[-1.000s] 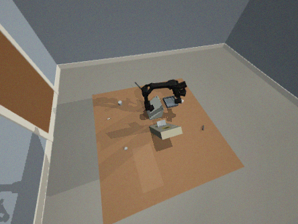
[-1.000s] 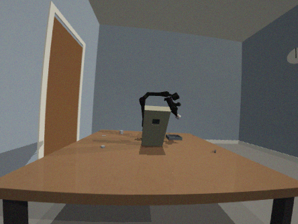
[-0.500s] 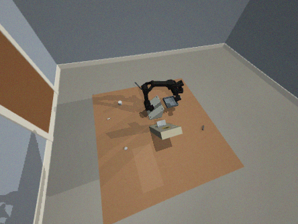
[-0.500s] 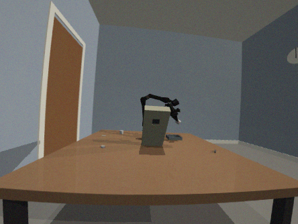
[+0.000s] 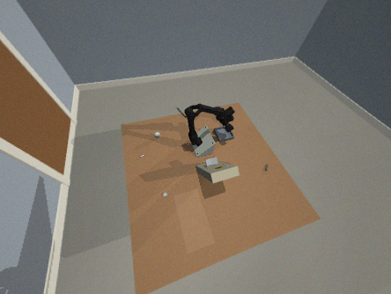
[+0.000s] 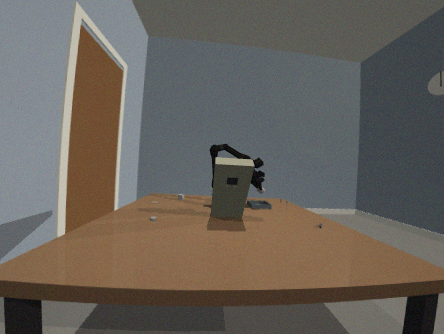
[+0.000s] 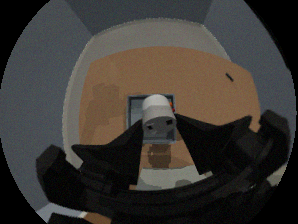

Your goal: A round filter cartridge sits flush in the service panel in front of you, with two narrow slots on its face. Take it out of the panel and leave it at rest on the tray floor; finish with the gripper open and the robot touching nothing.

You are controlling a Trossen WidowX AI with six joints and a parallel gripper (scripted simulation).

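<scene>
Now: gripper tip 20 mm past the tray and 120 mm above it. Also, from my gripper tip: round filter cartridge (right at my gripper tip); service panel (370 mm ahead, 290 mm to the right, 30 mm above).
</scene>
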